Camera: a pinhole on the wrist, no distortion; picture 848 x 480 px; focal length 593.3 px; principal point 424.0 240.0 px. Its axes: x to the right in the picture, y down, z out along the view. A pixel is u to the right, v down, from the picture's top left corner.
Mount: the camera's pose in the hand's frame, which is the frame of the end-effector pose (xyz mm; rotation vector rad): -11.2 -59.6 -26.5 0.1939 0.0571 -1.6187
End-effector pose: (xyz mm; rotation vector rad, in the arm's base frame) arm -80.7 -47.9 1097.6 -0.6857 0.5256 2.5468
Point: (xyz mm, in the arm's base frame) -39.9 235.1 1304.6
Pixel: 596.5 224.4
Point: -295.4 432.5 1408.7
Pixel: 476.9 462.9
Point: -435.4 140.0 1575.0
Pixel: 116.3 368.7
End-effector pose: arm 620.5 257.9 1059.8 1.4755 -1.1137 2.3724
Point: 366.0 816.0 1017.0
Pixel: behind the camera
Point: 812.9 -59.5 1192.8
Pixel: 106.9 446.6
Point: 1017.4 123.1 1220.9
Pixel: 478.2 262.9
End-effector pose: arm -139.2 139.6 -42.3 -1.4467 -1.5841 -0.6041
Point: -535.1 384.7 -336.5
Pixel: 578.9 146.6
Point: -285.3 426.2 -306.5
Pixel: 289.4 189.3
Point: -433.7 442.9 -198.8
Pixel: 499.5 323.1
